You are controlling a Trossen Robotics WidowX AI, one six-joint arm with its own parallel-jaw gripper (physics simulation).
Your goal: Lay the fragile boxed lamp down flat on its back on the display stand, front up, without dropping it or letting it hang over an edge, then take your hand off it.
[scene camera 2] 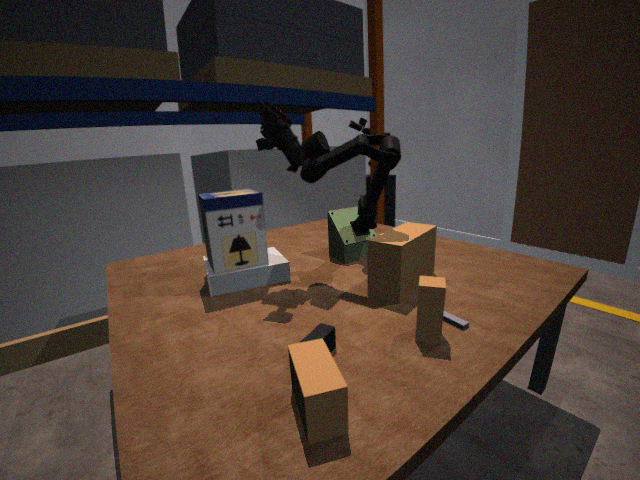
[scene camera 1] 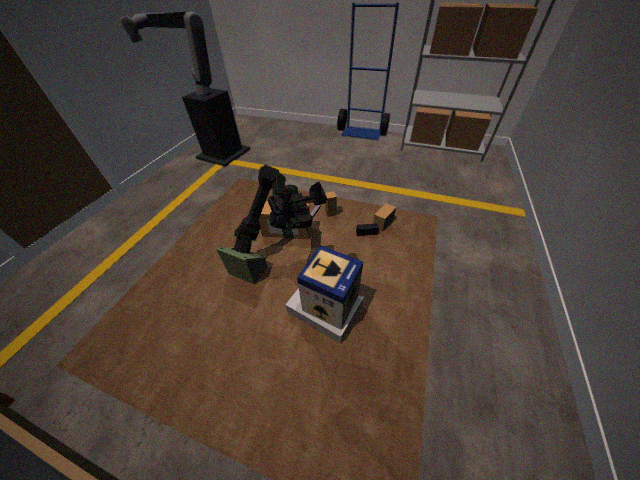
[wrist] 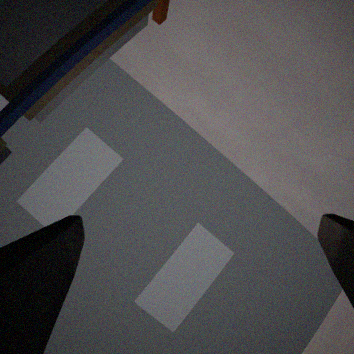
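Where they show: gripper, fingertip midpoint: [scene camera 2: 261, 101] [scene camera 1: 306, 185] [wrist: 203, 226]; arm's base, link origin: [scene camera 2: 360, 228] [scene camera 1: 241, 250].
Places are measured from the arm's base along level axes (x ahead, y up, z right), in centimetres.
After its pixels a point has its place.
The boxed lamp [scene camera 1: 330, 297] @[y 14.6, x 50.5, z 11.1 cm] [scene camera 2: 237, 232] @[y 6.9, x 47.0, z -4.9 cm] stands tall on the white display stand [scene camera 1: 315, 322] @[y -5.5, x 44.9, z 12.6 cm] [scene camera 2: 248, 281] @[y -8.5, x 45.8, z -6.1 cm]. Its upward face is blue-edged with a large lamp picture on yellow. A pale side seen in scene camera 2 carries an upright lamp picture and small arrow marks. The box's base rests on the stand, close to the stand's left edge in that view. My gripper [scene camera 2: 261, 125] [wrist: 203, 226] @[y 43.8, x 35.7, z -3.0 cm] is open and empty, raised well above the table, above and to the right of the box in scene camera 2 and apart from it. The box does not show in the wrist view.
A green slanted block [scene camera 1: 242, 264] @[y 2.4, x 7.3, z 7.1 cm] [scene camera 2: 343, 232] @[y -0.3, x 7.9, z -0.7 cm] stands by the arm's base. A large cardboard box [scene camera 2: 400, 263] @[y 0.3, x 14.2, z -37.8 cm] stands nearer scene camera 2. Two smaller cardboard boxes [scene camera 1: 384, 216] @[y -2.1, x 49.9, z -53.2 cm] [scene camera 2: 431, 310] @[y -3.2, x 21.1, z -54.7 cm], a black block [scene camera 1: 367, 229] @[y -6.6, x 44.3, z -44.8 cm] [scene camera 2: 323, 336] @[y -6.0, x 41.8, z -47.0 cm] and a grey bar [scene camera 2: 455, 320] @[y -9.8, x 10.8, z -53.2 cm] are on the table [scene camera 2: 206, 387] @[y -11.0, x 64.3, z -43.8 cm].
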